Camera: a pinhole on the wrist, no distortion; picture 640 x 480 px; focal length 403.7 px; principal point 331.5 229.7 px. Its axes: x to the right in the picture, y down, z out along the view. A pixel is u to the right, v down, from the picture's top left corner.
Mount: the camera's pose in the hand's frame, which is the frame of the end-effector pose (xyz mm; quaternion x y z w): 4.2 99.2 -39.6 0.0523 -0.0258 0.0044 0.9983
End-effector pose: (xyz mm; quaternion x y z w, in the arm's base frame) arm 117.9 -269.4 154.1 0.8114 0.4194 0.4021 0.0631
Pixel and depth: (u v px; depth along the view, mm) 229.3 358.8 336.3
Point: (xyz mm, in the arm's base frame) 405.5 -380.3 -31.8
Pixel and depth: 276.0 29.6 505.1
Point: 266.4 -102.2 -277.1
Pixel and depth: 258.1 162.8 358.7
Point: 310.4 -256.1 -97.4
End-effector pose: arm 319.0 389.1 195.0 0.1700 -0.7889 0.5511 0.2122
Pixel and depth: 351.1 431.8 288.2
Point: 172.0 213.1 -53.0
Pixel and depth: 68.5 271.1 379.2
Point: 445.6 121.4 -118.4
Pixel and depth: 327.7 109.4 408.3
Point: 315.6 35.7 129.7
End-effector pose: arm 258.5 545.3 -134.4 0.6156 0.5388 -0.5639 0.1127
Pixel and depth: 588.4 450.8 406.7
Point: 198.1 264.1 -596.6
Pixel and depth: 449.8 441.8 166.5
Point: 304.0 399.4 -295.6
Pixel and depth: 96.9 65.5 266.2
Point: 146.6 319.4 -53.8
